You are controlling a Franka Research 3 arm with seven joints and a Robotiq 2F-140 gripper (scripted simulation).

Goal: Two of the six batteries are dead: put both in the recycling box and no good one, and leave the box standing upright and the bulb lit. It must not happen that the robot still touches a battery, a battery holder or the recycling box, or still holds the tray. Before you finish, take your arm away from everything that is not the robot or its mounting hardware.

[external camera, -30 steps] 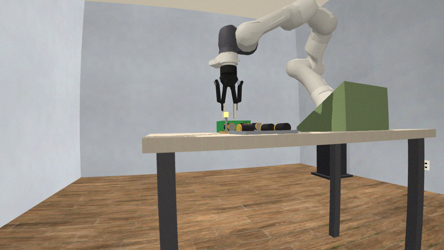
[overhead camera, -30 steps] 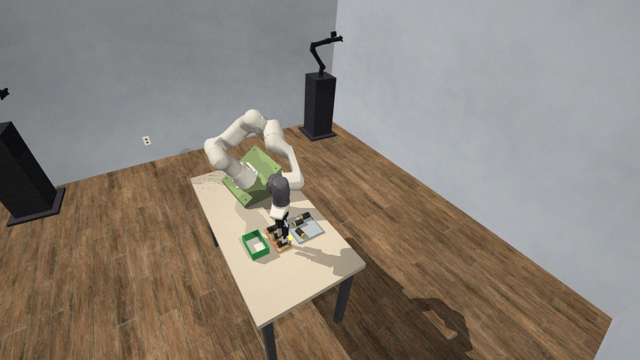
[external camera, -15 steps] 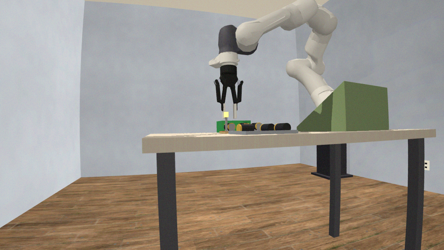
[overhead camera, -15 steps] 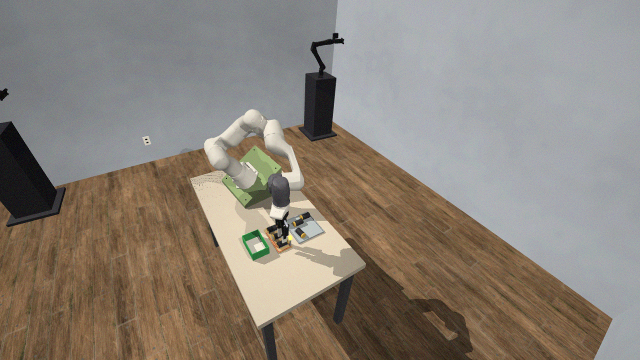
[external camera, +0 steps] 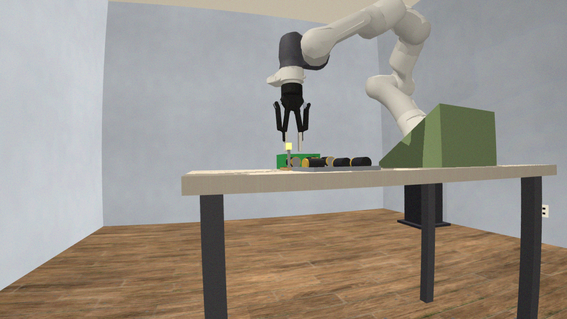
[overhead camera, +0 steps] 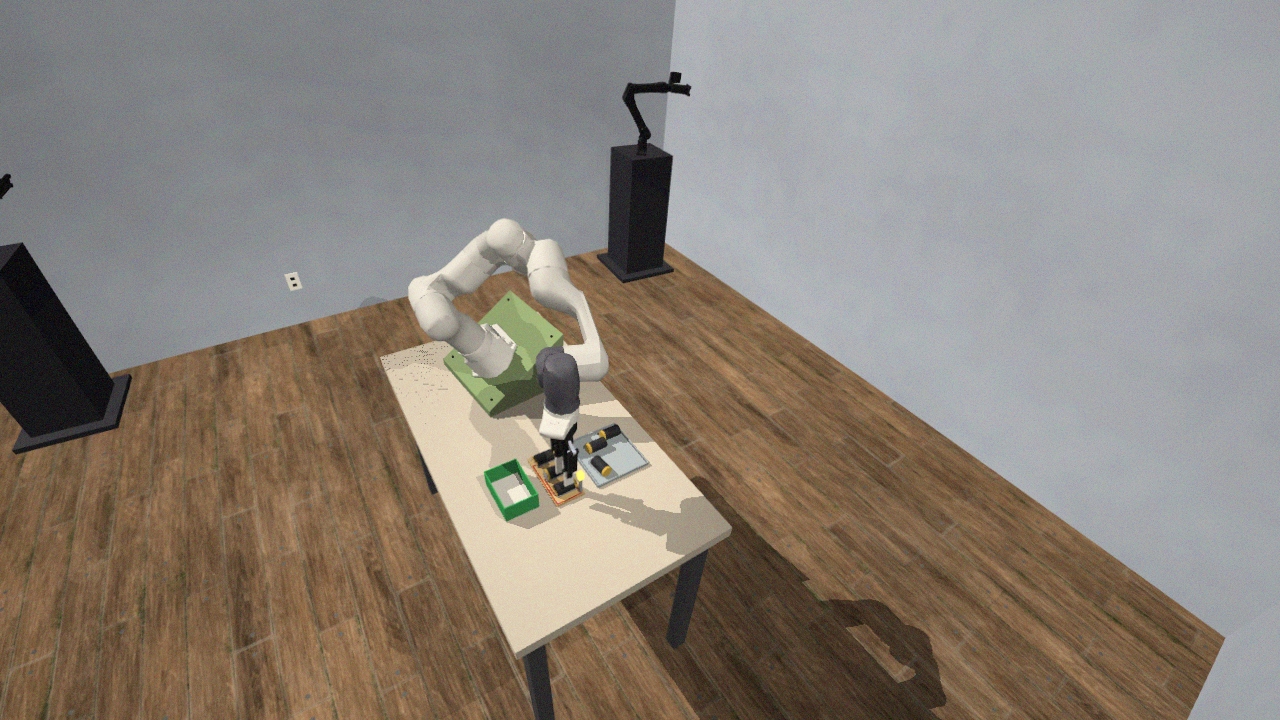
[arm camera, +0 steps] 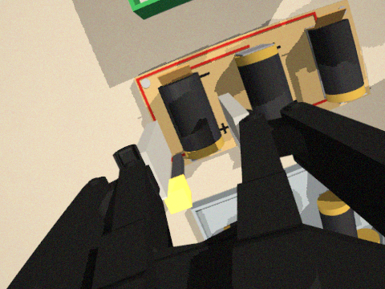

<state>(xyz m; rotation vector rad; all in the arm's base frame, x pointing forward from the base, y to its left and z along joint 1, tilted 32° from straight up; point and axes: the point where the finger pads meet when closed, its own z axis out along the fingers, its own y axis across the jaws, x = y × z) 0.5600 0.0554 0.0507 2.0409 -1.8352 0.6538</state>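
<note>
Now: the bulb post 60 mm below my hand, 40 mm to the left of it and 20 mm ahead of it. The rest, counted from my hand: battery holder 90 mm below, 60 mm behind, 10 mm to the right; green recycling box 140 mm to the right, 80 mm below, 60 mm behind; grey tray 170 mm to the left, 90 mm below, 80 mm behind.
</note>
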